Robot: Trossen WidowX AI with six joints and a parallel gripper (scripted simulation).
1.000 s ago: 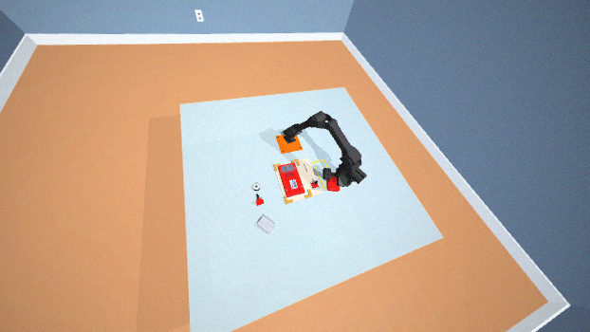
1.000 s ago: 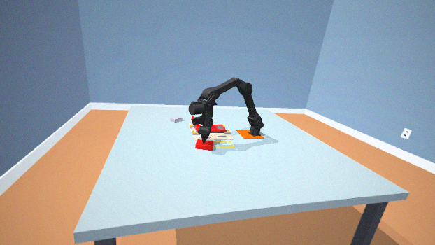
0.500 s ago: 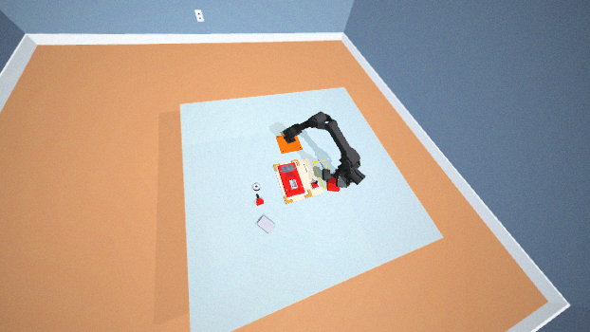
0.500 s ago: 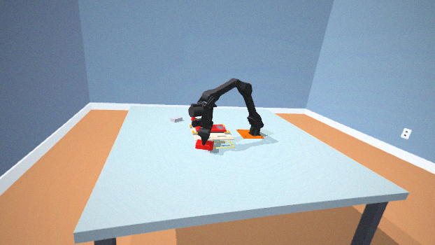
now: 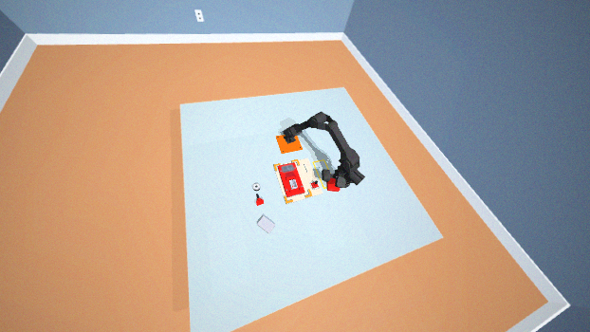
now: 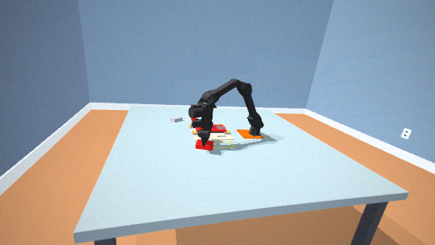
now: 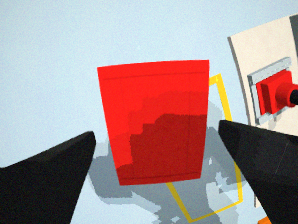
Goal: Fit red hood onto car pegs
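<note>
The red hood lies 10 mm below my gripper tip. From my gripper tip the other things lie so: grey engine block: 220 mm to the right, 100 mm behind; then small wheel: 410 mm to the right, 180 mm behind, 20 mm below.
</note>
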